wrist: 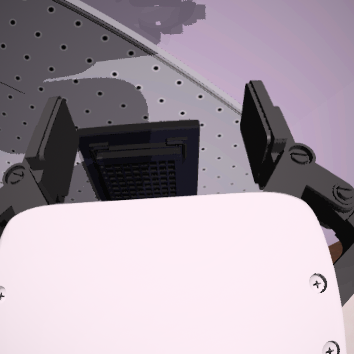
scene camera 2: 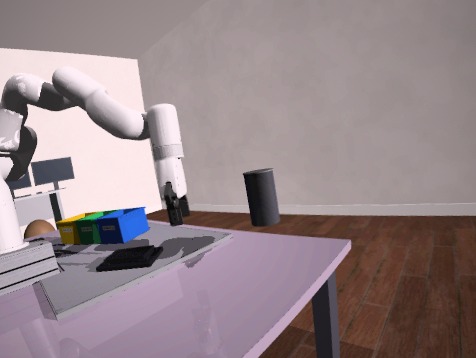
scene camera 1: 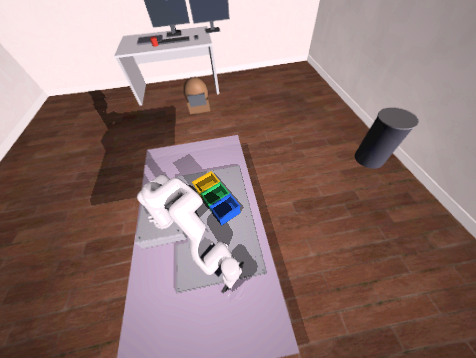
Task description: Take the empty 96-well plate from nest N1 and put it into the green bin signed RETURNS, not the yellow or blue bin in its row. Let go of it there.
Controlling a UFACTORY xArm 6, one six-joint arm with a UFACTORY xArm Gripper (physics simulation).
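Seen in the pictures: gripper, fingertip midpoint: [wrist: 155, 108] [scene camera 2: 181, 220]; arm's base, link origin: [scene camera 2: 8, 250] [scene camera 1: 164, 219].
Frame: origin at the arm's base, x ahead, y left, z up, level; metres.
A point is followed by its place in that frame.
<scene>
The black 96-well plate [scene camera 2: 131, 256] {y -0.303, x 0.312, z -0.056 m} [wrist: 142, 180] {y -0.273, x 0.336, z -0.058 m} sits in the dark nest [wrist: 191, 167] {y -0.312, x 0.300, z -0.071 m} on the grey perforated board [scene camera 1: 248, 232] {y -0.110, x 0.542, z -0.082 m} [scene camera 2: 80, 295] {y -0.365, x 0.157, z -0.083 m} [wrist: 167, 85] {y -0.366, x 0.388, z -0.083 m}. Its wells look empty; its near part is hidden by the white gripper body in the wrist view. My gripper [scene camera 1: 233, 279] {y -0.400, x 0.435, z 0.020 m} [scene camera 2: 180, 212] {y -0.400, x 0.435, z 0.020 m} [wrist: 155, 108] {y -0.400, x 0.435, z 0.020 m} is open and empty, above the board and off to one side of the plate. In the wrist view the plate shows between and beyond the fingers, lower down. The green bin [scene camera 1: 215, 195] {y 0.201, x 0.328, z -0.076 m} [scene camera 2: 91, 235] {y 0.099, x 0.279, z -0.048 m} stands between the yellow bin [scene camera 1: 197, 186] {y 0.282, x 0.194, z -0.051 m} [scene camera 2: 69, 233] {y 0.218, x 0.208, z -0.036 m} and the blue bin [scene camera 1: 228, 215] {y -0.009, x 0.422, z -0.011 m} [scene camera 2: 117, 232] {y -0.027, x 0.355, z -0.040 m}.
The board lies on the lilac table [scene camera 1: 150, 310] {y -0.484, x -0.036, z -0.096 m} [scene camera 2: 280, 250] {y -0.575, x 0.598, z -0.096 m} [wrist: 300, 45] {y -0.479, x 0.331, z -0.096 m}. The arm's base block [scene camera 1: 160, 237] {y -0.121, x -0.004, z 0.008 m} [scene camera 2: 30, 270] {y -0.119, x 0.054, z -0.054 m} stands beside it. A dark cylinder [scene camera 1: 385, 137] [scene camera 2: 262, 197] stands on the floor, away from the table. A desk [scene camera 1: 165, 47] with monitors stands by the far wall.
</scene>
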